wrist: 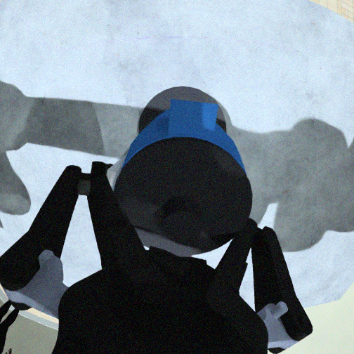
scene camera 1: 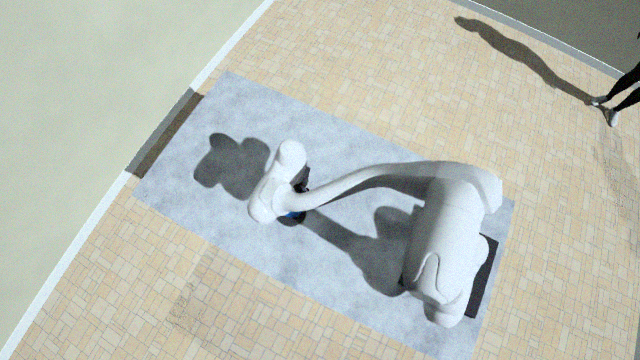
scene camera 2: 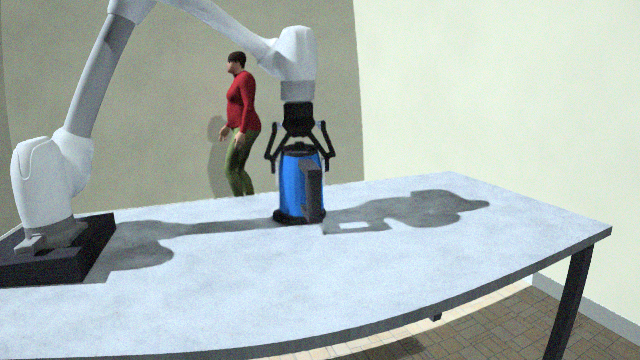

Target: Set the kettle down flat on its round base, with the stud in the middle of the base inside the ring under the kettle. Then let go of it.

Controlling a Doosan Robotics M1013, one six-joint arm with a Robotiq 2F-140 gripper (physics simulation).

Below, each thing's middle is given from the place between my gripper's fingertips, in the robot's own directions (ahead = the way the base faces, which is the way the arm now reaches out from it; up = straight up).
The round dark base [wrist: 157, 104] is 50 mm to the left of my hand and 90 mm below it. Also, from my hand: blue kettle [scene camera 2: 300, 175]: 10 mm ahead, 20 mm to the right, 10 mm above.
